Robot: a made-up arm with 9 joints. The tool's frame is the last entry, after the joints. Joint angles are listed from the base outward.
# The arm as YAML. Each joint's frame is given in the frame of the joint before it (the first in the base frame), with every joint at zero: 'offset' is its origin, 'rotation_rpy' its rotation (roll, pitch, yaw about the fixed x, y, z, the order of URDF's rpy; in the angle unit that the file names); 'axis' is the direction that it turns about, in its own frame. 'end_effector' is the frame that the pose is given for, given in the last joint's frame.
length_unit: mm
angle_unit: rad
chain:
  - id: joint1
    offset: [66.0, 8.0, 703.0]
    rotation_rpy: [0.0, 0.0, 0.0]
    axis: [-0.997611, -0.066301, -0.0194]
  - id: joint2
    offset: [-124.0, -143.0, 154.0]
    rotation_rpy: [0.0, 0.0, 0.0]
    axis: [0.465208, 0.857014, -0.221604]
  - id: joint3
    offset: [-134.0, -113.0, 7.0]
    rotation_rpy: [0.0, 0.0, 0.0]
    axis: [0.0, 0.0, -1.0]
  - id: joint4
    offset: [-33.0, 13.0, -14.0]
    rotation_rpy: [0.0, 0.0, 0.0]
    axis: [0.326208, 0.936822, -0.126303]
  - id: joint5
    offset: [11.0, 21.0, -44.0]
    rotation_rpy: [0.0, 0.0, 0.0]
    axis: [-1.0, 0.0, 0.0]
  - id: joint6
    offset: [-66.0, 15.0, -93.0]
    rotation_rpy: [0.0, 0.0, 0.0]
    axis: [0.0, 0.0, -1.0]
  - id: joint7
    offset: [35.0, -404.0, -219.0]
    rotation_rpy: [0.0, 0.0, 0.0]
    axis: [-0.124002, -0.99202, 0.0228]
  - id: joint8
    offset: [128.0, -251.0, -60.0]
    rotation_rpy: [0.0, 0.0, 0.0]
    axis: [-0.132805, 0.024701, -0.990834]
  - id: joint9
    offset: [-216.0, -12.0, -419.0]
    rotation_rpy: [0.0, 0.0, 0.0]
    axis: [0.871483, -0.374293, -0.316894]
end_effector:
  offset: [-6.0, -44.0, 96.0]
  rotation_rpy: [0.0, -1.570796, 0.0]
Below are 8 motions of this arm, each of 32 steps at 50 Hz.
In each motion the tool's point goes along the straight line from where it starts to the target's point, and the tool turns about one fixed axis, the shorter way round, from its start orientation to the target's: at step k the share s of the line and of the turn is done. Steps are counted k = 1, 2, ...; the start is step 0. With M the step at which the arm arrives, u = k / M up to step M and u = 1 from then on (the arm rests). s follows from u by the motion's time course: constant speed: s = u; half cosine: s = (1 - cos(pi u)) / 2; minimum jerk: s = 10 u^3 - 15 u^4 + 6 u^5.
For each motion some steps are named. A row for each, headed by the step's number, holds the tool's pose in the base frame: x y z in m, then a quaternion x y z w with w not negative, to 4 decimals.
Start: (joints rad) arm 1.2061 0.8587 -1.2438 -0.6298 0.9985 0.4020 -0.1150 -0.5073 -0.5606
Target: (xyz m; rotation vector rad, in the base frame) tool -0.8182 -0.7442 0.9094 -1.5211 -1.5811 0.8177
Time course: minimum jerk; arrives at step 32
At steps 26, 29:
26: -0.7716 -0.7426 0.9333 -0.5861 -0.6164 0.3492 0.3931
29: -0.8114 -0.7440 0.9129 -0.5966 -0.6212 0.3257 0.3900

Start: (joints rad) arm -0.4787 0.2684 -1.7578 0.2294 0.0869 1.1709 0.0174 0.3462 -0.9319
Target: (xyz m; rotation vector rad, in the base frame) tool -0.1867 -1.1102 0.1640 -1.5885 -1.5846 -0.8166
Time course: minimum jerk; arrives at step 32
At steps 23, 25, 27, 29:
23: -0.1751 -1.0303 0.1119 -0.5538 -0.6530 -0.2254 0.4650
25: -0.1806 -1.0681 0.1365 -0.5861 -0.6378 -0.2700 0.4204
27: -0.1842 -1.0931 0.1529 -0.6059 -0.6260 -0.2988 0.3896
29: -0.1861 -1.1061 0.1613 -0.6156 -0.6193 -0.3134 0.3733

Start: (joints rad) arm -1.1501 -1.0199 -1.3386 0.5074 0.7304 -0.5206 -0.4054 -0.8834 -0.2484
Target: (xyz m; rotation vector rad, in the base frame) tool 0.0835 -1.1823 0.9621 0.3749 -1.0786 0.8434
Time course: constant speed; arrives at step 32
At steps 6, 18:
6: 0.6113 -0.7377 0.7996 0.1325 -0.3112 0.8281 0.4470
18: 0.3677 -0.9429 0.8746 0.1573 -0.4134 0.6511 0.6167

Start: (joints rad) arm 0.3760 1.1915 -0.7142 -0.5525 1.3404 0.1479 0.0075 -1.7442 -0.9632
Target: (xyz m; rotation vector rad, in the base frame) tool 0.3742 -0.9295 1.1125 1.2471 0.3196 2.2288
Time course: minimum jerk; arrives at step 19
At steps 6, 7, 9, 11, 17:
6: 0.0756 -1.0853 1.1603 0.2923 -0.0557 0.9187 0.2597
7: 0.1048 -1.0701 1.1556 0.3103 -0.0385 0.9129 0.2625
9: 0.1730 -1.0345 1.1447 0.3515 0.0016 0.8969 0.2684
11: 0.2444 -0.9972 1.1333 0.3933 0.0435 0.8767 0.2735
17: 0.3706 -0.9314 1.1131 0.4632 0.1171 0.8327 0.2799

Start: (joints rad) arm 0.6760 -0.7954 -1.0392 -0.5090 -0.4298 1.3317 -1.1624 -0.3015 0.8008
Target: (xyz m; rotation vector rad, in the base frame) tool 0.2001 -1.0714 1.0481 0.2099 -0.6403 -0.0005
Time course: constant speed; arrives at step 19
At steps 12, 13, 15, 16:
12: 0.0841 -1.1263 0.9795 0.0866 -0.4016 -0.0482 0.9104
13: 0.1006 -1.1185 0.9893 0.0890 -0.3893 -0.0414 0.9159
15: 0.1338 -1.1028 1.0089 0.0937 -0.3646 -0.0277 0.9260
16: 0.1504 -1.0949 1.0187 0.0961 -0.3521 -0.0209 0.9308

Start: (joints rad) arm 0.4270 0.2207 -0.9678 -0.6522 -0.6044 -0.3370 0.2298 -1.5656 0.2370
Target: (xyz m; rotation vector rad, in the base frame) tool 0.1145 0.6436 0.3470 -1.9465 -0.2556 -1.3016
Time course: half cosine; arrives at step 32
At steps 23, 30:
23: 0.1832 0.5673 0.3183 -0.7864 -0.0555 -0.5228 0.3243
30: 0.1181 0.6396 0.3455 -0.7647 -0.0979 -0.5112 0.3800

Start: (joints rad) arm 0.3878 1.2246 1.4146 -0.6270 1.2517 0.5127 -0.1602 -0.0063 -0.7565
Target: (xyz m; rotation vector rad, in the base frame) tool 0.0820 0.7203 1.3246 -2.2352 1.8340 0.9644
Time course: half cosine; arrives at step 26
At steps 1, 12, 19, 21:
1: -0.3602 0.4081 1.7430 -0.7297 0.5375 0.2611 0.3324
12: -0.1667 0.5448 1.5599 -0.7390 0.5716 0.2884 0.2096
19: 0.0072 0.6675 1.3953 -0.7367 0.5940 0.3086 0.0961
21: 0.0427 0.6926 1.3618 -0.7350 0.5975 0.3123 0.0727

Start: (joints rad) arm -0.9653 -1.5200 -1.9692 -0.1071 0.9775 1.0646 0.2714 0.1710 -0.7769
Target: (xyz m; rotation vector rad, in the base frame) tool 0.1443 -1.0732 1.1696 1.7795 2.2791 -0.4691
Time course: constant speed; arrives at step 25
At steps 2, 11, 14, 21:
2: 0.2919 -0.7831 1.2431 0.3618 0.8554 -0.1384 0.3439
11: 0.2341 -0.8966 1.2143 0.4636 0.8356 -0.1488 0.2543
14: 0.2149 -0.9344 1.2047 0.4958 0.8255 -0.1516 0.2232
21: 0.1700 -1.0227 1.1824 0.5665 0.7951 -0.1570 0.1491

